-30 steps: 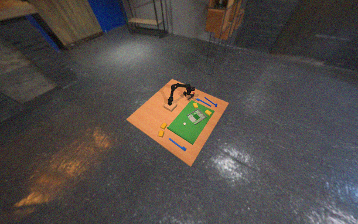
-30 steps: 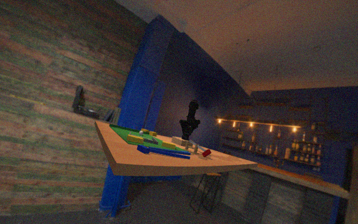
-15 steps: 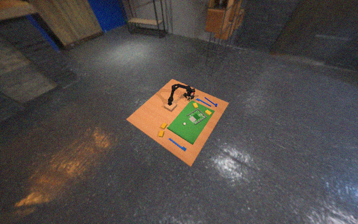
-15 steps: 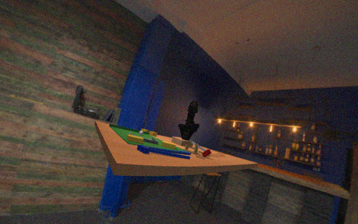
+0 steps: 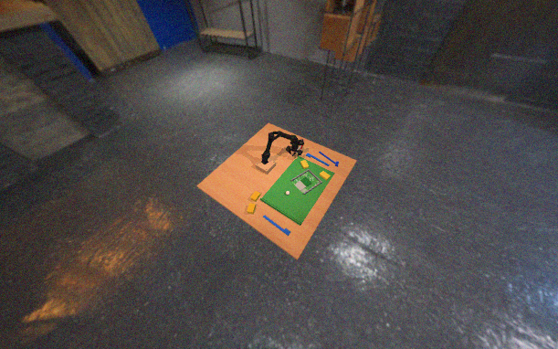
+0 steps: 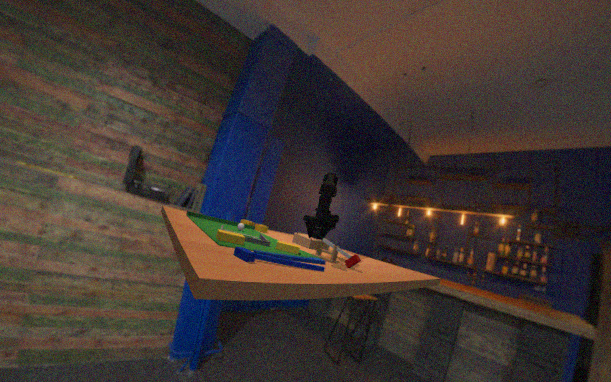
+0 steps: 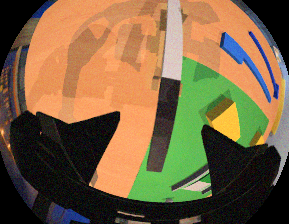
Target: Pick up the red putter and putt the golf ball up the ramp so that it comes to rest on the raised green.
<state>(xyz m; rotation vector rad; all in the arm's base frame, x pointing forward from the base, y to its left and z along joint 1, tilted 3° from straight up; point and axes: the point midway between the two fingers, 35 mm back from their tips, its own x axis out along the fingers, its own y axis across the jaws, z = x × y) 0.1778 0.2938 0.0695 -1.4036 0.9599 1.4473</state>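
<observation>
Now: the small wooden stand 7 cm to the left of my gripper tip, 4 cm below it and 3 cm behind it. The rest, counted from my gripper tip: white golf ball 38 cm to the right, 28 cm ahead, 5 cm below; green mat 30 cm ahead, 23 cm to the right, 8 cm below; putter 10 cm to the left, 4 cm behind, 1 cm below.
</observation>
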